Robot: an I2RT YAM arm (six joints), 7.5 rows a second.
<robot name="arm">
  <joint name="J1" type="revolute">
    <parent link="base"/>
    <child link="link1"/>
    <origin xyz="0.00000 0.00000 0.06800"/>
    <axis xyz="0 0 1"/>
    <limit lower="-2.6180" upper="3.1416"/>
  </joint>
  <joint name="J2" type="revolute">
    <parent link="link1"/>
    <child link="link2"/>
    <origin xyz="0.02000 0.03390 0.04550" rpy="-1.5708 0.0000 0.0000"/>
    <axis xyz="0 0 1"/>
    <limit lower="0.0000" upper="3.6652"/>
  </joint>
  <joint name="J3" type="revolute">
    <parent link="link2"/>
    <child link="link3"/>
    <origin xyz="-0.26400 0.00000 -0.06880" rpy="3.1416 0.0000 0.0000"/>
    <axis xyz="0 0 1"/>
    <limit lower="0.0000" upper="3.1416"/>
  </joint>
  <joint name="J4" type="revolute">
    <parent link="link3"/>
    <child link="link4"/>
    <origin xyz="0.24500 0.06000 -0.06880"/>
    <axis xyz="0 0 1"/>
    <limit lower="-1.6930" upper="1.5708"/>
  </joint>
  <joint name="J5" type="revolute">
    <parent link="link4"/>
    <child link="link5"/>
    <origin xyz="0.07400 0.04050 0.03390" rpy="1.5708 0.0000 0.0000"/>
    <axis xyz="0 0 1"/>
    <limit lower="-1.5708" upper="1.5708"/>
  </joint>
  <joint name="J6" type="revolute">
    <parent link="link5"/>
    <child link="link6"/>
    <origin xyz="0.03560 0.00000 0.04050" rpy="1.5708 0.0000 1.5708"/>
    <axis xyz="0 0 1"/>
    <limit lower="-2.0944" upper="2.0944"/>
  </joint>
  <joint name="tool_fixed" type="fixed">
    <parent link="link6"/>
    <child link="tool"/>
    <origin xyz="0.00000 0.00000 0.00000" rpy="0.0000 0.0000 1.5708"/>
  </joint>
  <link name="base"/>
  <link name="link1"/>
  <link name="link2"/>
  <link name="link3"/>
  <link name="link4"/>
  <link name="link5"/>
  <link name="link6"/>
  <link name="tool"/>
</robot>
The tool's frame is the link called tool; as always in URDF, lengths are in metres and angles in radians.
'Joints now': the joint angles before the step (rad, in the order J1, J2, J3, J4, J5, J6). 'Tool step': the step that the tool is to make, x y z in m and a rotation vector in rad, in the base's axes. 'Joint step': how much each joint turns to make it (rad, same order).
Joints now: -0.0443, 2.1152, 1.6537, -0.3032, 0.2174, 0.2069
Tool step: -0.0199, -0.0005, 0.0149, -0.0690, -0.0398, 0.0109
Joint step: -0.0002, -0.0999, -0.1096, 0.0663, 0.0369, -0.0589
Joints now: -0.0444, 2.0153, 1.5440, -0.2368, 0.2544, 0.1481
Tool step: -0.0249, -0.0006, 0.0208, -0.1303, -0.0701, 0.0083
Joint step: 0.0017, -0.1267, -0.1319, 0.1124, 0.0722, -0.1094
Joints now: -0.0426, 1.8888, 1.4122, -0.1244, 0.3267, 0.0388
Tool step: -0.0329, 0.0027, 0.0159, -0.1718, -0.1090, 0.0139
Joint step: 0.0097, -0.1509, -0.1928, 0.2145, 0.0790, -0.1583
